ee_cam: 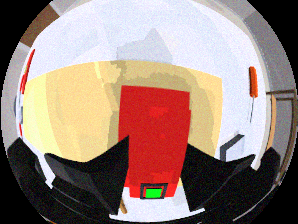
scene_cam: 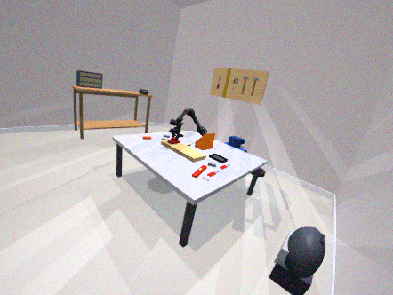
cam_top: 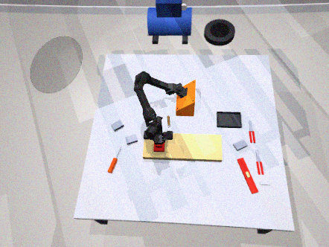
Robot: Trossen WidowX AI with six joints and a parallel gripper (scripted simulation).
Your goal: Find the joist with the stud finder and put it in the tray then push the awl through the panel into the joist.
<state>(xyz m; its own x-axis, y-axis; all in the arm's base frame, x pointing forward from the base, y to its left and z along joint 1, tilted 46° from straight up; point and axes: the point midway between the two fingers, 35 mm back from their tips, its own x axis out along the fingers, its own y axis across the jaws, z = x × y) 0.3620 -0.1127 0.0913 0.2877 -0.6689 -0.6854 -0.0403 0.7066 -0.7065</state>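
Now: the black tray 230 mm behind my gripper tip, 470 mm to the left of it and 50 mm below it. Also, from my gripper tip: red stud finder 20 mm behind, 20 mm above; red level 160 mm ahead, 570 mm to the left, 50 mm below; awl 170 mm behind, 50 mm to the left, 60 mm below.
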